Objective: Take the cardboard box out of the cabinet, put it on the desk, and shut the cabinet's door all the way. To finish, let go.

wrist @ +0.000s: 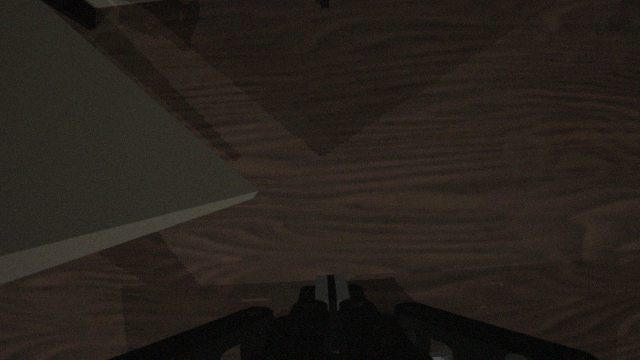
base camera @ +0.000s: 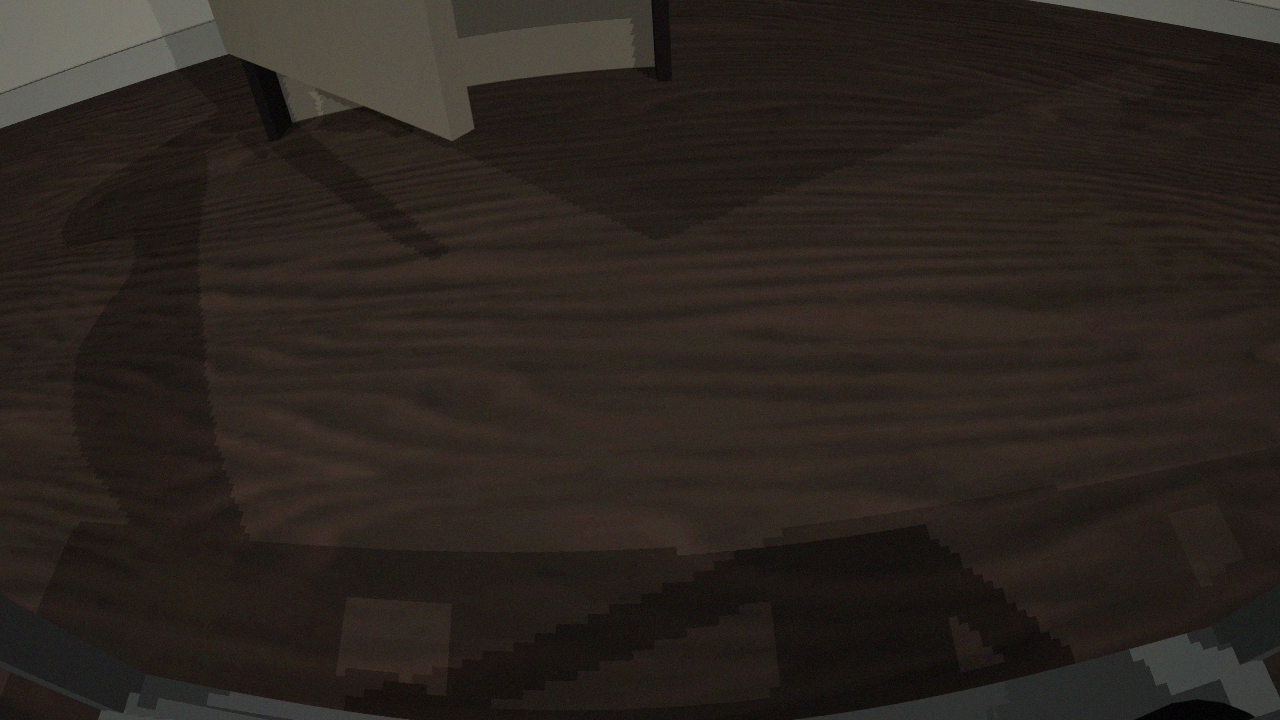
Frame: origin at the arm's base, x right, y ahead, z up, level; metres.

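Where they show: gripper, fingertip midpoint: (wrist: 331, 295).
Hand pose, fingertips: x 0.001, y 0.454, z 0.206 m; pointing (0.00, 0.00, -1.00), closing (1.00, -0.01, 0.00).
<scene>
Things, the pixels of their top centre, and the offset from my fingertips. "spot": a spot on its surface instead. Level surfaces: height alone.
- dark right leg, surface spot: (base camera: 662, 44) spot: dx +0.019, dy +0.423, dz -0.550 m
- dark left leg, surface spot: (base camera: 268, 102) spot: dx -0.506, dy +0.418, dz -0.544 m
- Dark wood floor, surface height: dz -0.603 m
The cabinet's pale door (base camera: 344, 58) (wrist: 95, 135) stands swung open, its free lower corner out over the floor. Of the cabinet, the low part shows in the base view, with a dark right leg (base camera: 662, 44) and a dark left leg (base camera: 268, 102) beneath the door. My gripper (wrist: 331, 295) is shut and empty, its fingertips together, pointing down past the door's edge; in the wrist view it is to the right of and below the door's corner, apart from it. The cardboard box and the desk do not show in either view; the cabinet's inside is out of sight.
Dark wood floor (base camera: 716, 358) (wrist: 450, 200) stretches in front of the cabinet, with shadows across it. A pale wall with a grey baseboard (base camera: 107, 80) is behind at the left. The rim of my base (base camera: 895, 702) shows along the bottom of the base view.
</scene>
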